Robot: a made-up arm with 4 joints.
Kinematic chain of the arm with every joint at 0, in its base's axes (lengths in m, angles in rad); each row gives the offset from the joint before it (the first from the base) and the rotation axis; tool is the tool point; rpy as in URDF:
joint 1: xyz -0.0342 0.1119 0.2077 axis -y
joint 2: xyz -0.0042 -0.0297 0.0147 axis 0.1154 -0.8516 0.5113
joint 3: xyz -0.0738 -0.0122 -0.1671 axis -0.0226 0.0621 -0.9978
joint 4: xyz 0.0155 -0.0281 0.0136 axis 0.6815 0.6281 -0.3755
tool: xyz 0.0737 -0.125 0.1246 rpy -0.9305 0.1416 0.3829
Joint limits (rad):
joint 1: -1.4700..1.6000
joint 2: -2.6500..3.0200
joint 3: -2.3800..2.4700
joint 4: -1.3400..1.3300
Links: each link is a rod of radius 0.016 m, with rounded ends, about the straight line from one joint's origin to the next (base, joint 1, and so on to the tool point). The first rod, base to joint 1, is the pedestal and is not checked.
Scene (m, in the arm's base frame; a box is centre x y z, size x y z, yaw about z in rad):
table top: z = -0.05
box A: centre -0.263 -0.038 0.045 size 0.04 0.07 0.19 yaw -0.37
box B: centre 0.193 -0.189 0 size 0.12 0.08 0.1 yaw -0.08
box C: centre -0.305 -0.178 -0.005 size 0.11 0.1 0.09 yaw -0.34
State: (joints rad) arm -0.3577 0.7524 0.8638 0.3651
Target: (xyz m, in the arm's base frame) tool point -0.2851 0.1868 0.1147
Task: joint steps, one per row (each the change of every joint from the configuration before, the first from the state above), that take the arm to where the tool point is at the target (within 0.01 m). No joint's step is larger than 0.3 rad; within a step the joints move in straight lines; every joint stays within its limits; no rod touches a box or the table.
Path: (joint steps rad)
1: -0.0612 -0.2775 0.2295 -0.1376
2: -0.0612 -0.2775 0.2294 -0.1376
3: -0.0611 -0.2775 0.2295 -0.1376
4: -0.0612 -0.2775 0.2294 -0.1377
5: -0.0612 -0.2775 0.2295 -0.1376
6: -0.0612 -0.2775 0.2294 -0.1376
7: -0.0612 -0.2775 0.2295 -0.1376
8: 0.2593 0.2509 0.0000 0.2787
9: 0.2593 0.2509 0.0000 0.2788
10: 0.2593 0.2509 0.0000 0.2787
11: 0.2593 0.2509 0.0000 0.2787

